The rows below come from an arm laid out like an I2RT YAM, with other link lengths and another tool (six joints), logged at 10 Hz.
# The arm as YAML. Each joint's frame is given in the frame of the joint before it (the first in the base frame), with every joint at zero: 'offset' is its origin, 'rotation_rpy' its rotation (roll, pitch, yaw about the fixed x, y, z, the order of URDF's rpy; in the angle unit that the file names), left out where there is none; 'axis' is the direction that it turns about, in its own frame. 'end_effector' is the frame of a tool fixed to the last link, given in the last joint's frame.
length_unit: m
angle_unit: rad
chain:
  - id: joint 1
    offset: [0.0, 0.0, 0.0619]
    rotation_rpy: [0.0, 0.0, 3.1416]
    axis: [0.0, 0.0, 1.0]
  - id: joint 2
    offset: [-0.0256, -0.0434, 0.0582]
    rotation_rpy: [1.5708, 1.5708, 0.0]
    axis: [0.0, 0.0, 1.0]
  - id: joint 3
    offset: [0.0, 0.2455, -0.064]
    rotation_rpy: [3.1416, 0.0, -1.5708]
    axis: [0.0, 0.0, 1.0]
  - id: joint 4
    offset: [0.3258, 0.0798, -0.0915]
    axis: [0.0, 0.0, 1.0]
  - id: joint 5
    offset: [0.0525, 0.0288, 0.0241]
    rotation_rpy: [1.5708, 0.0, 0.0]
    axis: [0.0, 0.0, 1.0]
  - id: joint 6
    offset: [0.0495, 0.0, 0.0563]
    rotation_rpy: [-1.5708, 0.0, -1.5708]
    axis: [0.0, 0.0, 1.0]
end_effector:
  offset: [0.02, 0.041, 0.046]
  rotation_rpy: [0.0, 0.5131, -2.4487]
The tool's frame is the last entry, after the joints.
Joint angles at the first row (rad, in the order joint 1, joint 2, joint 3, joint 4, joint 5, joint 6):
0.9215, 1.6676, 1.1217, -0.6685, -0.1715, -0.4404
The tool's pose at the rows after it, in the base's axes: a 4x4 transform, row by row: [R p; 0 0 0 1], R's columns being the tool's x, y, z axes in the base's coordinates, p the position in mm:
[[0.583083, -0.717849, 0.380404, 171.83], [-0.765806, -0.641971, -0.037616, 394.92], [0.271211, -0.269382, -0.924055, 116.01], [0, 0, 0, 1]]
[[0.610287, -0.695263, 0.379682, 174.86], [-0.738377, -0.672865, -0.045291, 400.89], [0.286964, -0.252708, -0.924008, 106.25], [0, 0, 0, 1]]
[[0.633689, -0.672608, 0.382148, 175.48], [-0.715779, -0.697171, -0.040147, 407.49], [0.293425, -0.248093, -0.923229, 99.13], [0, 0, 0, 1]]
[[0.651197, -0.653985, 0.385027, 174.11], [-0.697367, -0.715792, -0.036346, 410.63], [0.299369, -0.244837, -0.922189, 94.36], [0, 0, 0, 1]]
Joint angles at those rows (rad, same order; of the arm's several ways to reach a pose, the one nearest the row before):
0.9268, 1.7168, 1.1328, -0.6758, -0.1707, -0.5003
0.9276, 1.7737, 1.1705, -0.6826, -0.1696, -0.5373
0.9337, 1.8172, 1.2003, -0.6792, -0.1715, -0.5648
0.9394, 1.8397, 1.2133, -0.6773, -0.1715, -0.5858

